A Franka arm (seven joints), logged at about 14 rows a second.
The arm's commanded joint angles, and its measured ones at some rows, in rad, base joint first. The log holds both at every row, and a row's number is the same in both.
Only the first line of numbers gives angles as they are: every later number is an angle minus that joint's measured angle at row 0.
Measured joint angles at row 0:
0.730, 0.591, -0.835, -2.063, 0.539, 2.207, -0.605
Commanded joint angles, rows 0 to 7:
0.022, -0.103, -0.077, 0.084, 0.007, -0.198, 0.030
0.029, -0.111, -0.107, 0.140, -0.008, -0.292, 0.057
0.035, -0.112, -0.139, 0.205, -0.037, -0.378, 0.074
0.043, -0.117, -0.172, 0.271, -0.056, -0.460, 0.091
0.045, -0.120, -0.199, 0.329, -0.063, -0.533, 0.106
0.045, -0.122, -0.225, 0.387, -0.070, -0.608, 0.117
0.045, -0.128, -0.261, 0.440, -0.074, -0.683, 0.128
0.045, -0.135, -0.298, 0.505, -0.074, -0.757, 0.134
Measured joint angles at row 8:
0.039, -0.131, -0.241, 0.392, -0.054, -0.631, 0.094
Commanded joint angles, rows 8 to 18:
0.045, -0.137, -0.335, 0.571, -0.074, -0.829, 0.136
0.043, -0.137, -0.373, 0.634, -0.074, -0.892, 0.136
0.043, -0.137, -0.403, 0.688, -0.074, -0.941, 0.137
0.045, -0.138, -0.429, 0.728, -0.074, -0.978, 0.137
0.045, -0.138, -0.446, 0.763, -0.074, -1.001, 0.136
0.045, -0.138, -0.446, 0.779, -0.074, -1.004, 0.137
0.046, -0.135, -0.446, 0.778, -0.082, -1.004, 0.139
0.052, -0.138, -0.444, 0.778, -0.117, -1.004, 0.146
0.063, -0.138, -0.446, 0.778, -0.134, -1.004, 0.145
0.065, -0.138, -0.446, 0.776, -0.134, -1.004, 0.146
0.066, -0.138, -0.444, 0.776, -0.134, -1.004, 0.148
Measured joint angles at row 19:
0.054, -0.141, -0.441, 0.767, -0.116, -0.992, 0.122
